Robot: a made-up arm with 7 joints.
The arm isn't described. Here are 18 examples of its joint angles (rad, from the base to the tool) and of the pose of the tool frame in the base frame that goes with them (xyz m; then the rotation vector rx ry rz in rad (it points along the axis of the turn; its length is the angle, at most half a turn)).
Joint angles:
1: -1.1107 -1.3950 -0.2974 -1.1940 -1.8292 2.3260 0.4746
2: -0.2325 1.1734 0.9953 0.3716 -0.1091 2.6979 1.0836
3: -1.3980 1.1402 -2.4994 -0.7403 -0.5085 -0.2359 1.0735
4: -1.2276 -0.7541 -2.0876 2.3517 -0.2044 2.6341 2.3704
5: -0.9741 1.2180 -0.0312 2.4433 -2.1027 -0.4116 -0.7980
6: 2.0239 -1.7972 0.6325 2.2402 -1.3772 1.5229 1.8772
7: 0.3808 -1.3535 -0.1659 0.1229 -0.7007 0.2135 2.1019
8: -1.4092 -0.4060 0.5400 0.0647 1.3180 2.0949 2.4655
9: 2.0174 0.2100 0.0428 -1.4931 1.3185 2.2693 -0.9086
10: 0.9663 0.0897 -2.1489 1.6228 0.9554 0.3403 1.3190
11: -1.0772 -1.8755 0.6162 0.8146 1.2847 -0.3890 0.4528
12: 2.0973 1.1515 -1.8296 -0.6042 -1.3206 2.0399 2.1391
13: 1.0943 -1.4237 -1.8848 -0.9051 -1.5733 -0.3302 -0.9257
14: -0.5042 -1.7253 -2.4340 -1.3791 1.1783 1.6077 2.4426
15: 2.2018 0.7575 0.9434 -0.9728 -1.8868 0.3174 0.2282
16: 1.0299 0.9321 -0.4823 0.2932 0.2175 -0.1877 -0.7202
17: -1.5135 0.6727 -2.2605 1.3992 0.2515 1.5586 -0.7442
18: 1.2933 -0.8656 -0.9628 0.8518 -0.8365 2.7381 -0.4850
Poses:
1: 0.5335 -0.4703 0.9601 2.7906 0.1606 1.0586
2: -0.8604 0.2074 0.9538 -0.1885 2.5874 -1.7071
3: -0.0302 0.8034 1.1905 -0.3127 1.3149 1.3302
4: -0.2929 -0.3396 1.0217 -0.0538 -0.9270 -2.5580
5: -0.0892 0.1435 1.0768 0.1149 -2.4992 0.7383
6: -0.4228 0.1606 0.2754 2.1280 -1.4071 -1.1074
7: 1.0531 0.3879 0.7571 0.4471 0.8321 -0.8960
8: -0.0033 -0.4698 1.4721 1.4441 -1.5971 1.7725
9: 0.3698 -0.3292 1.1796 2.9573 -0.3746 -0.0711
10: 0.2911 -0.5224 1.1088 2.0443 0.6278 -0.3247
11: 0.6022 -0.5077 0.0783 2.0127 0.6486 1.5472
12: 0.2617 -0.6570 1.1986 0.5380 -1.4642 -0.5530
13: 0.1544 0.9085 0.5769 -1.3908 -0.1020 -2.4002
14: 0.6945 -0.0752 0.2158 0.6973 1.4572 0.2772
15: 0.7756 -0.4298 0.9732 0.9509 0.5681 1.1623
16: -0.2120 -0.6762 1.3830 -0.9236 -0.6159 0.2417
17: -0.4284 0.7303 1.0168 -0.8475 -0.7204 2.2723
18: 0.3961 0.7856 1.0345 -1.6173 -2.1656 -0.0076
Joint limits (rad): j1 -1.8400..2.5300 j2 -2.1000..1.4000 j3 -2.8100..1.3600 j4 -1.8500..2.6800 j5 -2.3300..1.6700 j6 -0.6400..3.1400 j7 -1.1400..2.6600
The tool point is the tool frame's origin. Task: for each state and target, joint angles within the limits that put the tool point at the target. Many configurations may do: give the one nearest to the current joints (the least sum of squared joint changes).
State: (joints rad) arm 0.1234 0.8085 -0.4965 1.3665 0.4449 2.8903 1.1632
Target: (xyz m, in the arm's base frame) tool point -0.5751 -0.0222 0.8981
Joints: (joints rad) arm -0.4913 1.4000 -0.7921 1.8885 0.6716 3.1397 1.1518
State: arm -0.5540 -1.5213 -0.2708 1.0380 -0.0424 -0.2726 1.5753
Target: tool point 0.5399 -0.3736 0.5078
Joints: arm -0.4854 -0.9332 -0.1497 1.7416 0.0278 -0.5288 1.5654
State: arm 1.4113 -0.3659 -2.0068 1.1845 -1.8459 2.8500 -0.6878
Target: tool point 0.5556 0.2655 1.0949
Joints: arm 1.3458 -0.4944 -1.9442 1.6052 -2.0301 2.8607 -0.6951
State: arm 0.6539 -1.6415 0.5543 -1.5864 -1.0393 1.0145 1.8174
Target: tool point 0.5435 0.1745 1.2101
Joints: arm 0.6431 -1.3082 0.5104 -1.3250 -1.0806 0.9817 1.8289
